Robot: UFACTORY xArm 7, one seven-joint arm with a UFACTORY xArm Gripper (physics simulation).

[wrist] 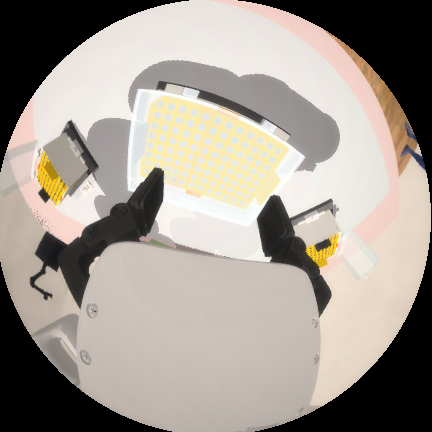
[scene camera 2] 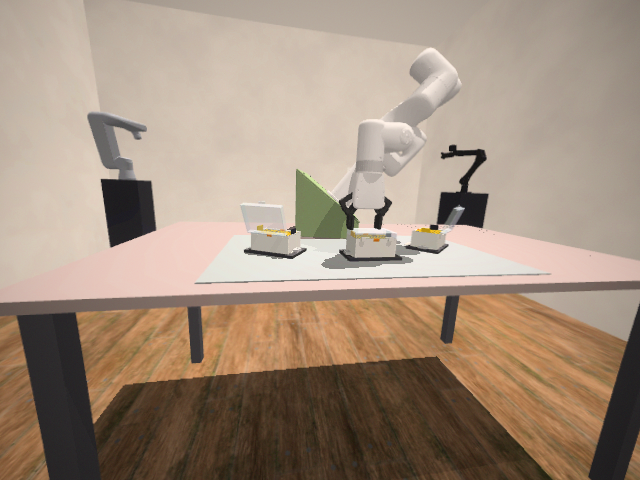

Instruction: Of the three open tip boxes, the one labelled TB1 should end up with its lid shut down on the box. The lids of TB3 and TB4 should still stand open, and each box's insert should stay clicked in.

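Seen in the pictures: gripper, fingertip midpoint: (wrist: 215, 194) (scene camera 2: 364, 229); arm's base, link origin: (scene camera 2: 337, 201).
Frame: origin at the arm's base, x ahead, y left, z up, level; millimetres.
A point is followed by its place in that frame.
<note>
The middle tip box (scene camera 2: 371, 246) {x 440, y -10, z -97 mm} (wrist: 215, 150) {x 413, y 2, z -59 mm} has its clear lid lying over the yellow insert; whether it is fully seated cannot be told, and its label does not show. My gripper (scene camera 2: 364, 226) {x 380, y -12, z -59 mm} (wrist: 215, 194) {x 380, y -12, z -59 mm} is open and empty just above the rear part of this lid. The box labelled TB4 (scene camera 2: 428, 241) {x 346, y 227, z -104 mm} (wrist: 64, 156) {x 338, y 218, z -102 mm}, at right in the scene view and left in the wrist view, has its lid (scene camera 2: 454, 219) {x 383, y 281, z -26 mm} (wrist: 19, 167) open. The other box (scene camera 2: 273, 243) {x 377, y -277, z -102 mm} (wrist: 316, 225) {x 365, y -218, z -107 mm}, label unreadable, also has its lid (scene camera 2: 264, 217) {x 405, y -300, z -25 mm} (wrist: 360, 254) {x 407, y -289, z -29 mm} open. Yellow inserts show inside both.
The boxes stand on dark bases on a pale mat (scene camera 2: 248, 271) {x 513, y -334, z -136 mm} (wrist: 90, 75) {x 456, y 198, z -136 mm} on the pink table (scene camera 2: 103, 268) {x 457, y -652, z -139 mm}. A green wedge (scene camera 2: 312, 206) {x 98, y -125, z -17 mm} stands behind, between the left and middle boxes. A grey arm (scene camera 2: 105, 139) and a black arm (scene camera 2: 473, 167) stand beyond the table.
</note>
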